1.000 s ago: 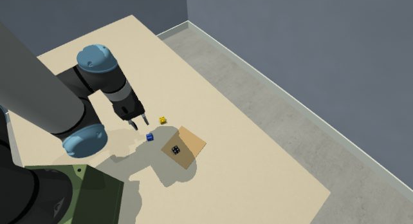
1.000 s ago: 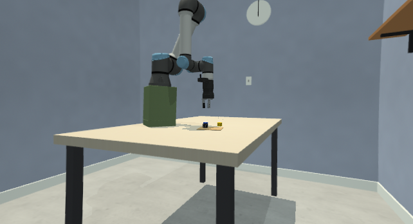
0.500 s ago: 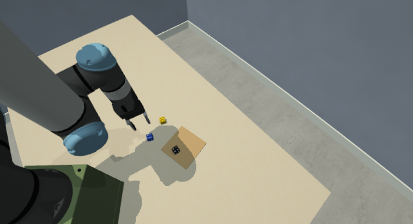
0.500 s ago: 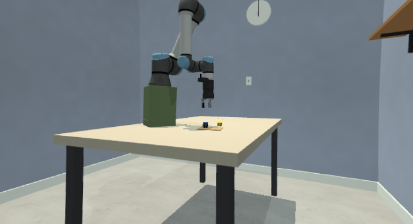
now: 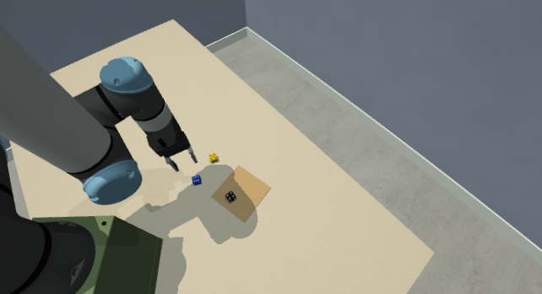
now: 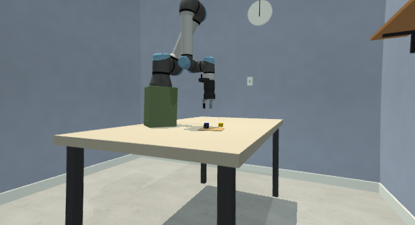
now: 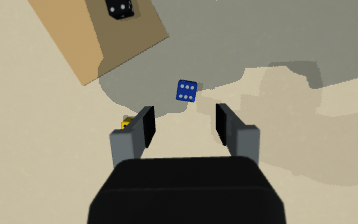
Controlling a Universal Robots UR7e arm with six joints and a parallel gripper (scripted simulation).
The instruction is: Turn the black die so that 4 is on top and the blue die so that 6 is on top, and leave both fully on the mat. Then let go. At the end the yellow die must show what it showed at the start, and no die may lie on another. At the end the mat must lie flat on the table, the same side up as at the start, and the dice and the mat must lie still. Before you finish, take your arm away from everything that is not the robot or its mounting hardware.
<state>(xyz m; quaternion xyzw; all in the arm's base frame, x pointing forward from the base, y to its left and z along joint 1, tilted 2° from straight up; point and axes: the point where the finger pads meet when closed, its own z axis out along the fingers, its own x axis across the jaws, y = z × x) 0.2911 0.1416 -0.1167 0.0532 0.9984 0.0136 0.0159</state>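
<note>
My gripper is now 1 cm to the left of the blue die and 13 cm above it. Also, from my hand: tan mat 10 cm ahead, 12 cm to the right, 14 cm below; then yellow die 8 cm ahead, 4 cm to the left, 13 cm below; then black die 7 cm ahead, 12 cm to the right, 12 cm below.
</note>
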